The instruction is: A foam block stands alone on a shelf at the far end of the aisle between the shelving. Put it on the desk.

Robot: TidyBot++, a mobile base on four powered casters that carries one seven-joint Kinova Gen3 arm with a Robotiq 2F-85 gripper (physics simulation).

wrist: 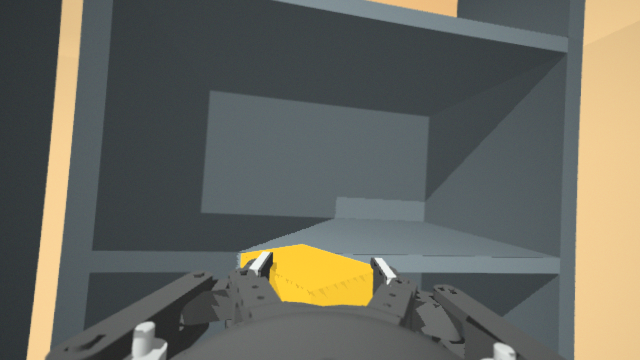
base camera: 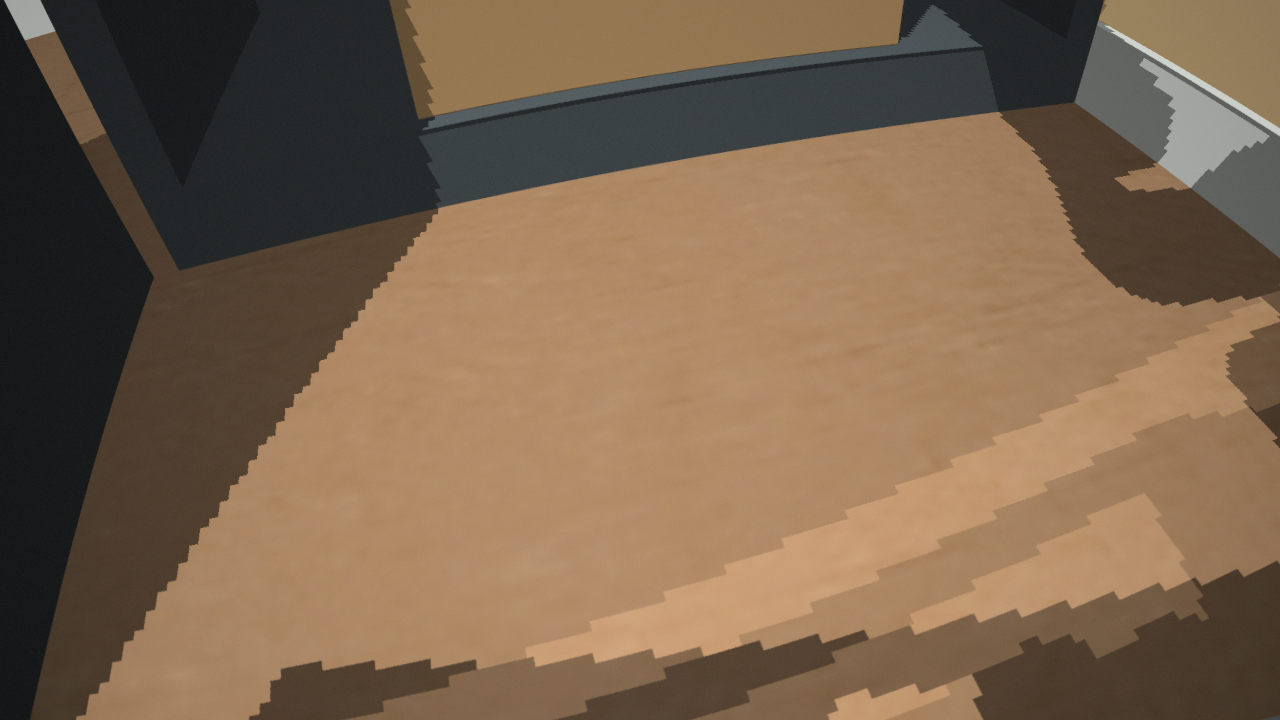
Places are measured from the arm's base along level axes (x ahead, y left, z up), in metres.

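Pixels of known places: gripper, fingertip midpoint: (wrist: 321,269).
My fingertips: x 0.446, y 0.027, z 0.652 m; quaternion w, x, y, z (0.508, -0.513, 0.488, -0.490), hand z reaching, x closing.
Note:
Behind a point stands the place of what it marks.
A yellow foam block (wrist: 320,275) @[x 0.425, y 0.026, z 0.656 m] is between the two fingers at the lower middle of the wrist view. My gripper (wrist: 321,269) @[x 0.446, y 0.027, z 0.652 m] is shut on the block, with a fingertip at its left side and one at its right; the block sits turned between them. Behind and beyond it is the grey shelf unit (wrist: 570,150) @[x 0.794, y -0.468, z 0.816 m], with the front edge of a shelf board (wrist: 475,264) @[x 0.750, y -0.262, z 0.578 m] at about the height of the block in the view. The gripper and block are in front of the shelf opening. The desk does not show in either view. The gripper does not show in the base camera view.
In the base camera view the bottom board of a dark shelf unit (base camera: 716,116) @[x 0.711, y -0.078, z -0.358 m] crosses the far end of the wooden floor (base camera: 671,358) @[x 0.453, y -0.016, z -0.396 m]. A dark panel (base camera: 62,358) @[x 0.436, y 0.395, z -0.335 m] stands close at the left, and a grey and white skirting (base camera: 1190,134) @[x 0.649, y -0.519, z -0.352 m] runs along the wall at the right.

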